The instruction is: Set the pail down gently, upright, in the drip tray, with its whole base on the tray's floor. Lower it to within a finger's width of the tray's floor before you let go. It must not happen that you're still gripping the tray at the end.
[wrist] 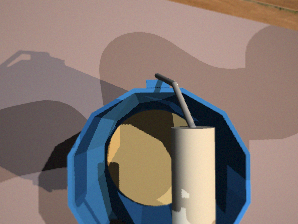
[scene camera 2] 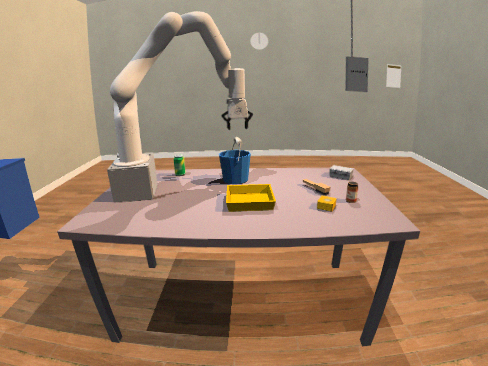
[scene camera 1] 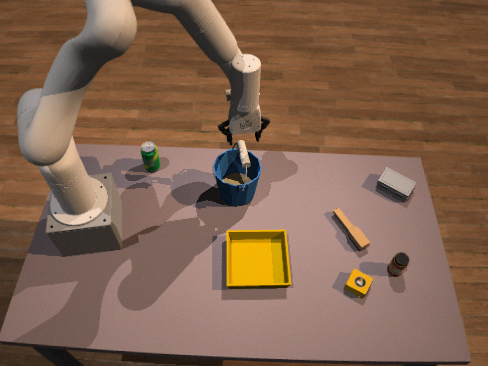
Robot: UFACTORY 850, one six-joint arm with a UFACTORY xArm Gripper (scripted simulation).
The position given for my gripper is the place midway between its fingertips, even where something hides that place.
In view: my gripper (scene camera 1: pixel 243 140), a blue pail (scene camera 1: pixel 237 171), a yellow drip tray (scene camera 1: pixel 253 256) and a grey box (scene camera 1: pixel 390 182).
The blue pail also shows in scene camera 2 (scene camera 2: pixel 235 170). The yellow drip tray also shows in scene camera 2 (scene camera 2: pixel 256 197). The wrist view does not show the yellow drip tray: it is out of frame. The wrist view does not show the grey box: it is out of frame.
